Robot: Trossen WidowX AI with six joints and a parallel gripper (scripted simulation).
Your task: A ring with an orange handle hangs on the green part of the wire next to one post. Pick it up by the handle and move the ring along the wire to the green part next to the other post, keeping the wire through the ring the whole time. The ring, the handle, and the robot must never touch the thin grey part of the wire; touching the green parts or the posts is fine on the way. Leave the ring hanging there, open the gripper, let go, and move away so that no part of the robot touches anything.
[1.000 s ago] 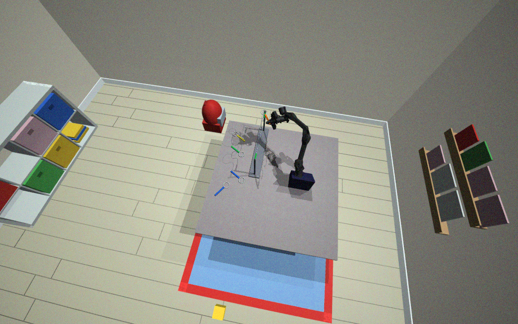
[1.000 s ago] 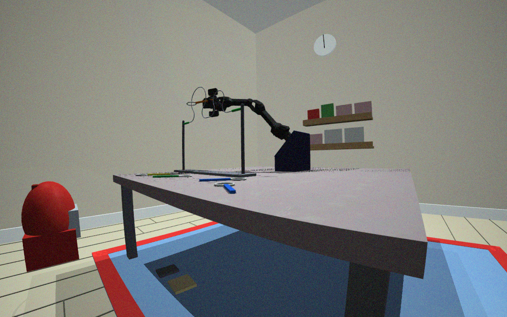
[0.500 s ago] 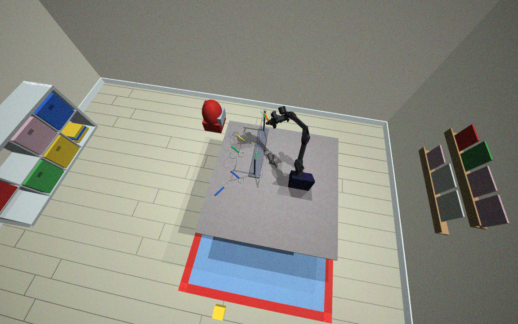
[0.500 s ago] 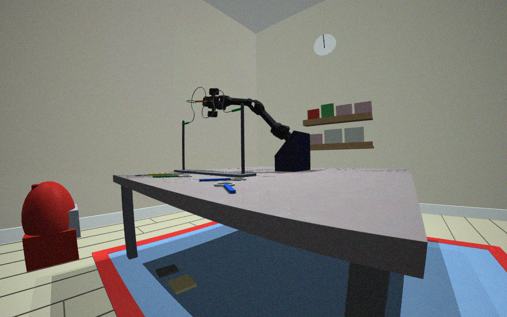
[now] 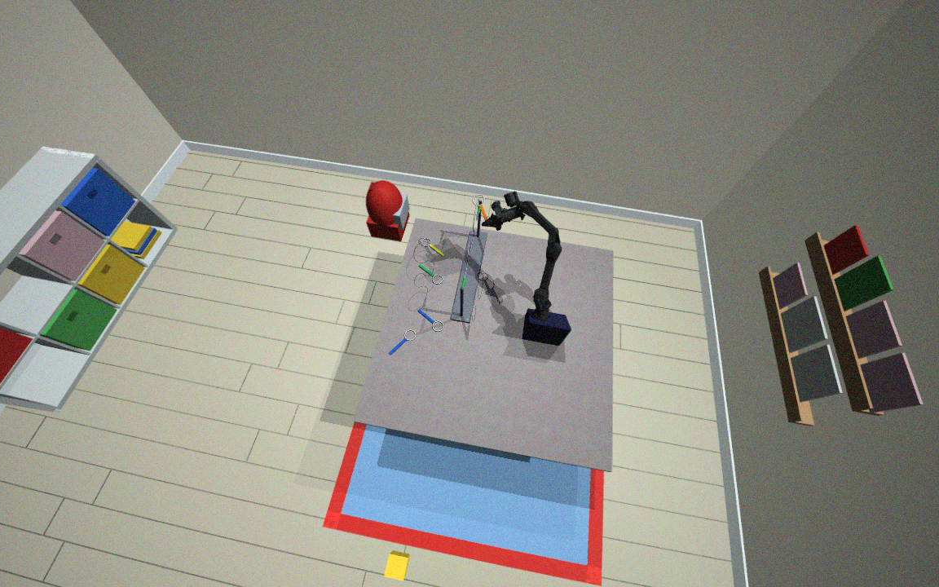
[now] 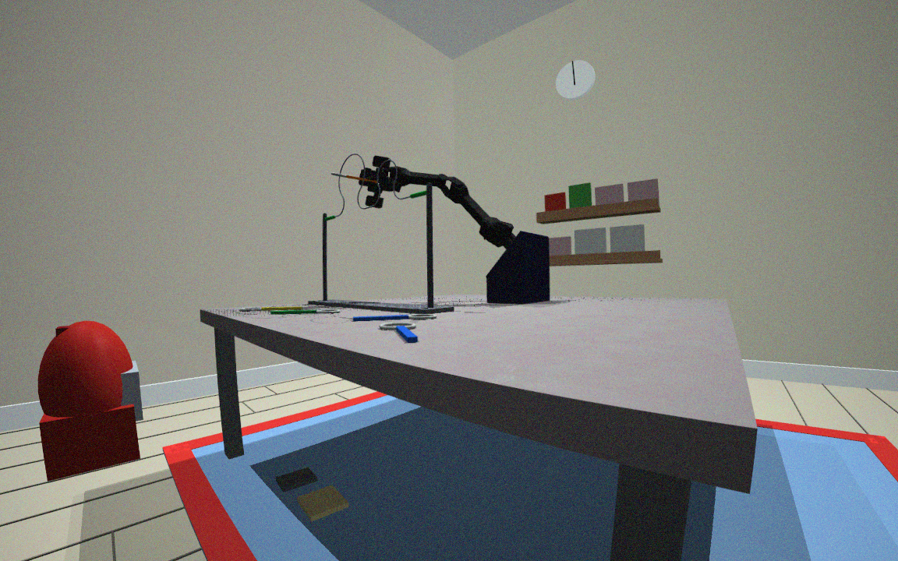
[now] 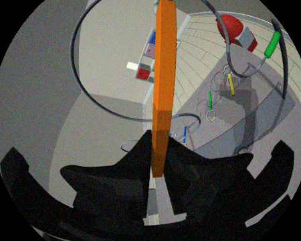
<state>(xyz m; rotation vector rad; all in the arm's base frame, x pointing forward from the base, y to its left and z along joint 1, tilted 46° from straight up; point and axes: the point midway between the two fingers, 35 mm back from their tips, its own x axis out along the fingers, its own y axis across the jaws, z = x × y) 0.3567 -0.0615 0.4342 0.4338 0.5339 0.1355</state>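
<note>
The ring with orange handle is 2 cm ahead of my gripper tip, 8 cm to the right of it and 3 cm above it.
</note>
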